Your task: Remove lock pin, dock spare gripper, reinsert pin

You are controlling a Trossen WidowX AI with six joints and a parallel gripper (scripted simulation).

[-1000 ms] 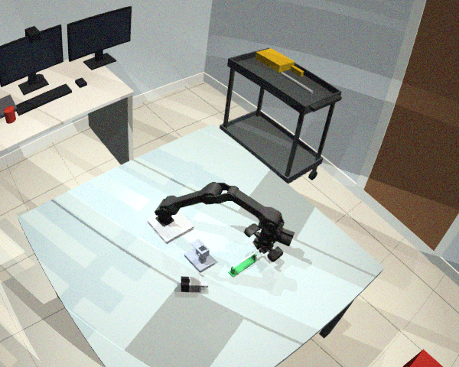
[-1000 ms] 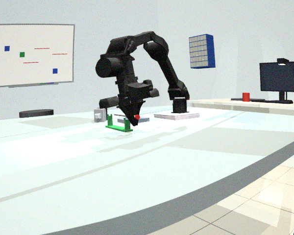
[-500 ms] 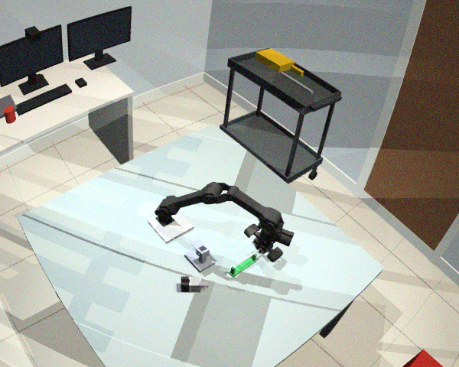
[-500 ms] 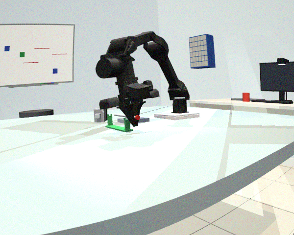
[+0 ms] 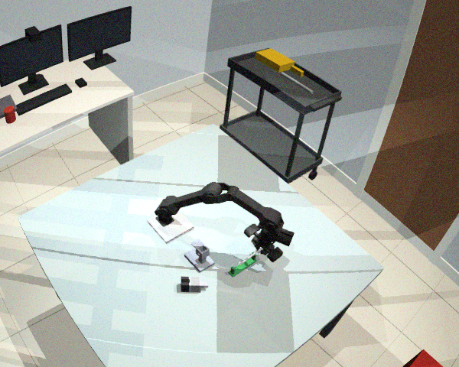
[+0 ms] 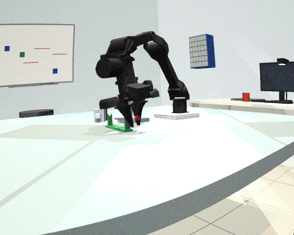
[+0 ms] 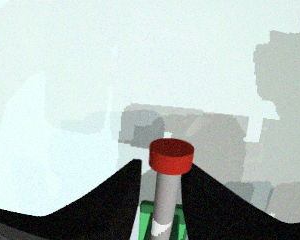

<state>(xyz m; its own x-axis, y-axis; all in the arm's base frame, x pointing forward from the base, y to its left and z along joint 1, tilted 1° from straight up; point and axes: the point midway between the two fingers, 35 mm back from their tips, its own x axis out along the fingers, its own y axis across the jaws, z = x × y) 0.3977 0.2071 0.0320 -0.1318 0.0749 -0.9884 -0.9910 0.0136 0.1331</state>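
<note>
Now: the green cradle 100 mm to the right of my gripper tip. Also, from my gripper tip: grey mount 130 mm behind, 220 mm to the right, 30 mm above; spare gripper 40 mm behind, 340 mm to the right, 10 mm above.
</note>
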